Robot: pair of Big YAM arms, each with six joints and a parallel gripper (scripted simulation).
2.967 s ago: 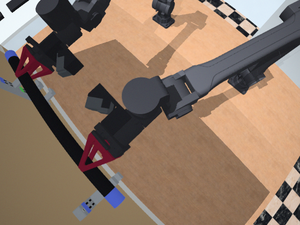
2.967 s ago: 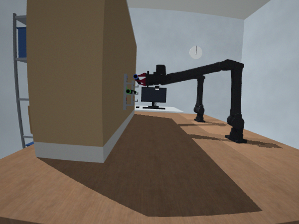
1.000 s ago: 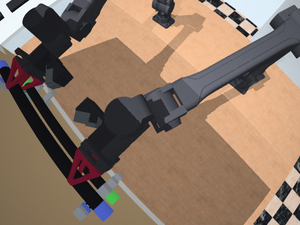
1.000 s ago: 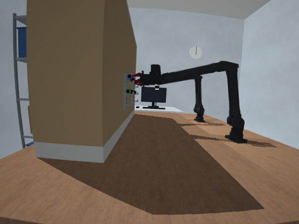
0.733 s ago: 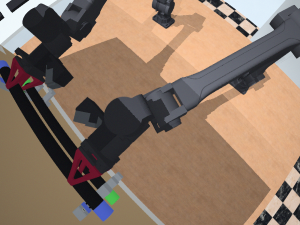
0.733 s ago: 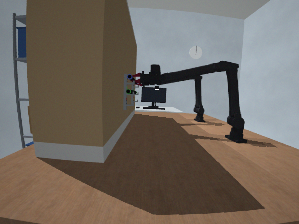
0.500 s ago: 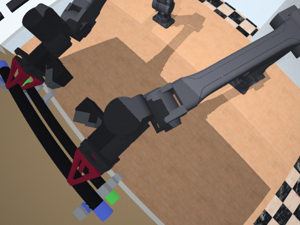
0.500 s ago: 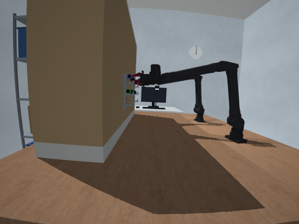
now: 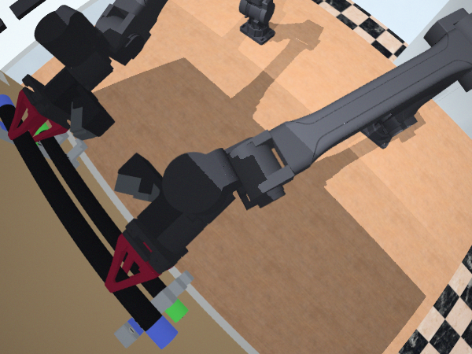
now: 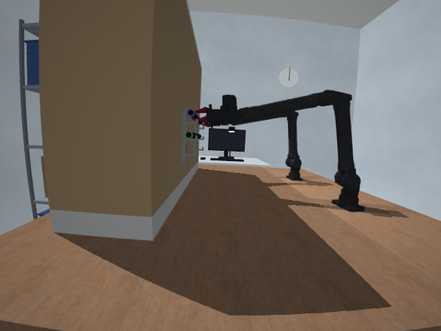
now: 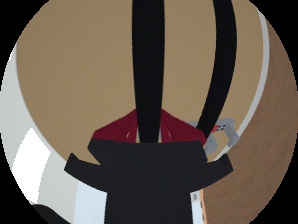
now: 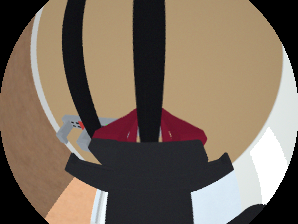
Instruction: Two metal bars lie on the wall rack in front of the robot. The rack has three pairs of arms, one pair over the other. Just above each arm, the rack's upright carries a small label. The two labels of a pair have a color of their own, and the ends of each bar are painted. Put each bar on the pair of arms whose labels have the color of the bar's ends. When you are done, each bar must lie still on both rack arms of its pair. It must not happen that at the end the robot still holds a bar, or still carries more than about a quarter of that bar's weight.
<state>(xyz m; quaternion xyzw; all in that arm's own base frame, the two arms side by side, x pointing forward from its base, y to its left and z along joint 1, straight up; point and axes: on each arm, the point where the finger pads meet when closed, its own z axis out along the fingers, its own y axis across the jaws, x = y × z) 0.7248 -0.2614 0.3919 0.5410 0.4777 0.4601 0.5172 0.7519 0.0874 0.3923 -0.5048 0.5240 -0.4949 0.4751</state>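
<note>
Now: the blue-ended bar 150 mm to the left of my right hand. Also, from my right hand: brown wall (190 mm ahead, 170 mm to the left, 60 mm above); green-ended bar (150 mm to the left, 100 mm below).
</note>
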